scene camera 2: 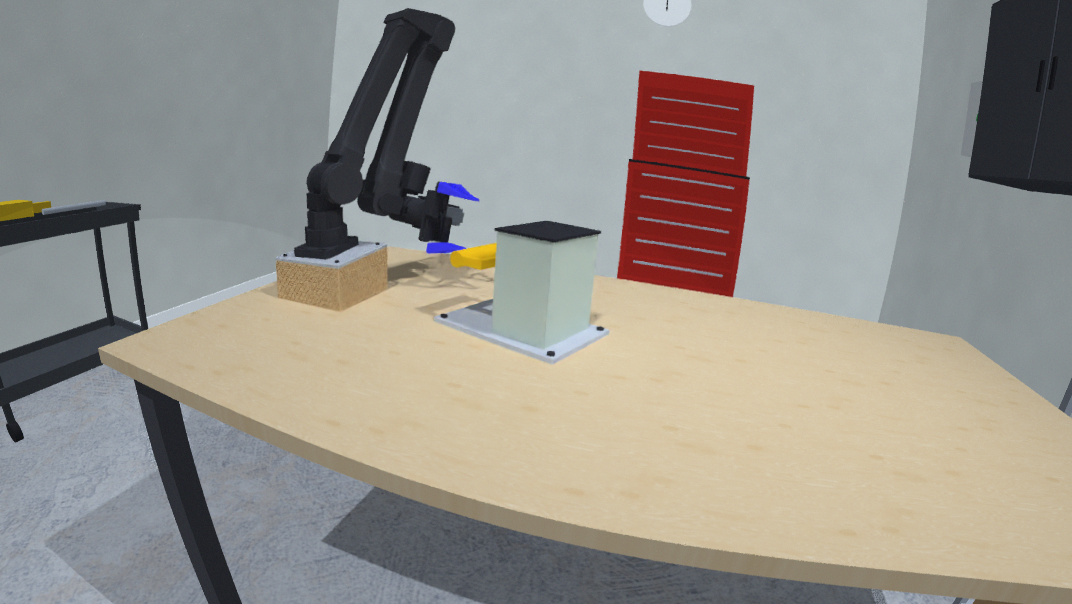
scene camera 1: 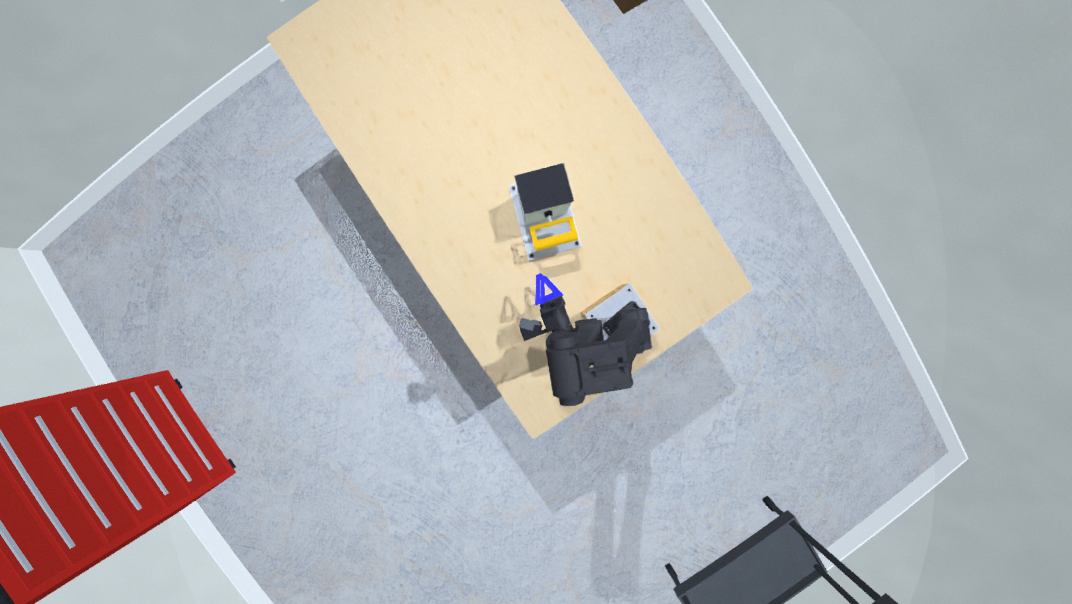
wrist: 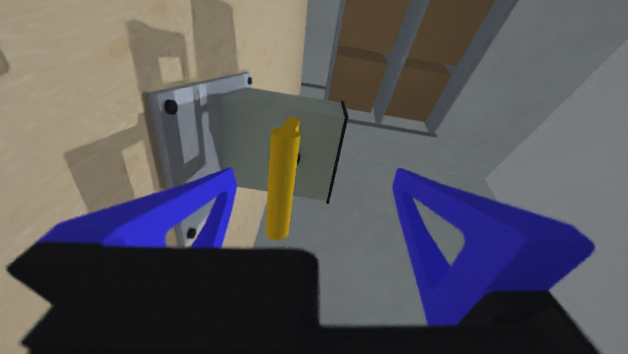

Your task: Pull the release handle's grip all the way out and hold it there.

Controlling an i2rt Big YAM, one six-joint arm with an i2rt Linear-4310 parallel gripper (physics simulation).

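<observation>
The release handle's yellow frame-shaped grip (scene camera 1: 555, 243) (scene camera 2: 474, 257) (wrist: 282, 185) stands a little out from the pale housing (scene camera 2: 525, 285) (wrist: 320, 150) with a dark lid (scene camera 1: 543, 187). A short stem and a dark collar show between them in scene camera 1. The housing stands on a grey base plate (scene camera 2: 461, 316) (wrist: 185, 97). My gripper (scene camera 1: 541, 279) (scene camera 2: 471, 223) (wrist: 314, 177) is open and empty, its blue fingers in front of the grip, apart from it. One finger is above the other. In the wrist view the grip's bar shows between the fingertips, nearer the left one.
The arm's base sits on a wooden block (scene camera 2: 330, 283) at one end of the table (scene camera 1: 450, 112) (scene camera 2: 675, 420). A red tool cabinet (scene camera 1: 112, 480) (scene camera 2: 686, 165), a dark cart (scene camera 1: 750, 570) (scene camera 2: 67, 337) and a rack with brown boxes (wrist: 422, 92) stand away from the table.
</observation>
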